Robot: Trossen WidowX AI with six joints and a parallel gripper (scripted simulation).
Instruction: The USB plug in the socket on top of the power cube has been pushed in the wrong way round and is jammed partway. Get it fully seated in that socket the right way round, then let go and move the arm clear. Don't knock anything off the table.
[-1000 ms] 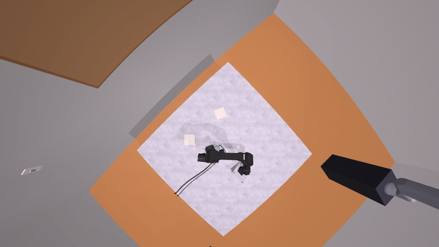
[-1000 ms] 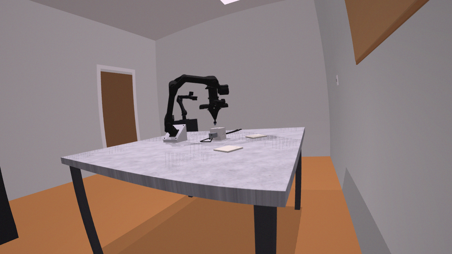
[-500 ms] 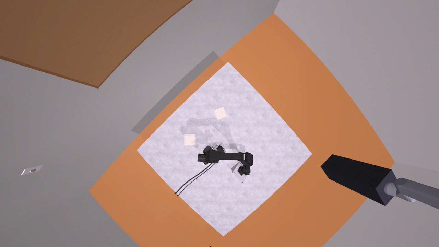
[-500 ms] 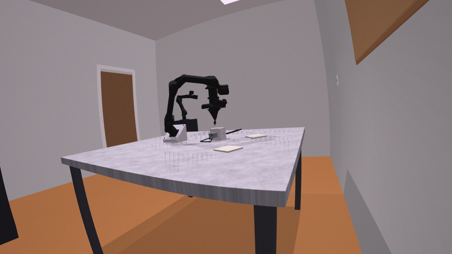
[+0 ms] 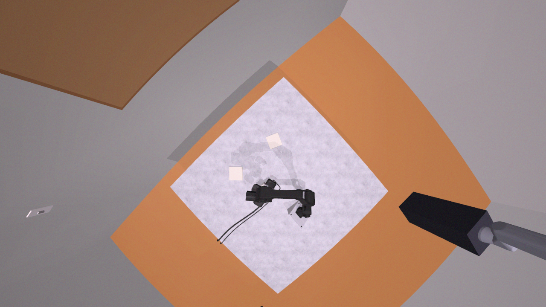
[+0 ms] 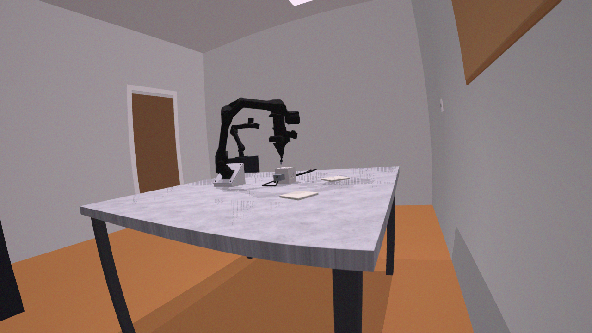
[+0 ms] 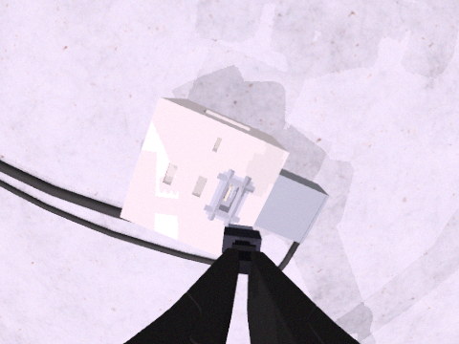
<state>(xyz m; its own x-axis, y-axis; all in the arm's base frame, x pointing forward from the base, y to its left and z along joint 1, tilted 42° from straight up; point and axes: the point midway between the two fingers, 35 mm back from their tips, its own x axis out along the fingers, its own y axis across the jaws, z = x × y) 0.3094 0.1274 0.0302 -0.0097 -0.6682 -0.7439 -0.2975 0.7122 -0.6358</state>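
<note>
My gripper tip is now 2 cm above the dark USB plug.
</note>
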